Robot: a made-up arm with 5 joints.
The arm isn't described. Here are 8 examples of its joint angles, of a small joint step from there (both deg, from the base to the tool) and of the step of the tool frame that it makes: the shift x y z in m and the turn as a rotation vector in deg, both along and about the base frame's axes.
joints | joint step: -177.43 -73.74 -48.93 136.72 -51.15 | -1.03 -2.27 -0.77 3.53 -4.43
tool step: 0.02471 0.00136 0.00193 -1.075 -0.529 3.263
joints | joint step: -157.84 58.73 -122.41 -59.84 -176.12 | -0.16 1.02 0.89 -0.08 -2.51
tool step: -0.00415 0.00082 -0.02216 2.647 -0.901 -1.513
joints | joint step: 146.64 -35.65 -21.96 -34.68 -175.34 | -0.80 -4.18 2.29 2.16 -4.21
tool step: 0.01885 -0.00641 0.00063 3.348 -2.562 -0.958
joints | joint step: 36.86 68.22 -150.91 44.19 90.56 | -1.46 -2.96 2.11 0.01 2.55
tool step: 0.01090 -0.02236 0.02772 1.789 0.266 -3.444
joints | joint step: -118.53 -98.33 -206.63 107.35 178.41 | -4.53 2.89 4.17 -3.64 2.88
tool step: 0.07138 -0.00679 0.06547 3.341 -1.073 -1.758
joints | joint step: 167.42 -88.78 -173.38 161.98 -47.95 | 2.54 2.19 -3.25 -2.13 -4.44
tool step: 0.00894 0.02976 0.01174 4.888 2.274 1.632
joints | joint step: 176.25 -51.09 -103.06 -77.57 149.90 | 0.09 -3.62 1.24 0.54 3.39
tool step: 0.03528 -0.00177 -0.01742 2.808 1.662 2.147
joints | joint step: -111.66 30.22 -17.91 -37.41 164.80 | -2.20 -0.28 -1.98 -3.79 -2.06
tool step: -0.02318 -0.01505 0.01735 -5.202 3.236 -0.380
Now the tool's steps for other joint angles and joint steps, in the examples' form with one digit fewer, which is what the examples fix.
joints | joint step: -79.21 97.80 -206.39 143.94 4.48 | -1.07 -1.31 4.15 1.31 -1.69
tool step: -0.0133 -0.0041 -0.0108 4.27 -0.27 0.27
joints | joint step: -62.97 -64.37 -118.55 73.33 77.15 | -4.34 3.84 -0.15 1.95 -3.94
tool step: 0.0446 -0.0410 0.0173 3.53 5.80 -5.47
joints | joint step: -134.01 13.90 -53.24 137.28 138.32 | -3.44 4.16 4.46 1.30 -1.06
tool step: 0.0083 0.0371 -0.0356 6.18 -7.83 -3.67
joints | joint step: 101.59 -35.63 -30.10 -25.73 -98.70 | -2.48 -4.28 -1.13 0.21 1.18
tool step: 0.0214 -0.0250 0.0391 4.90 2.09 -2.39
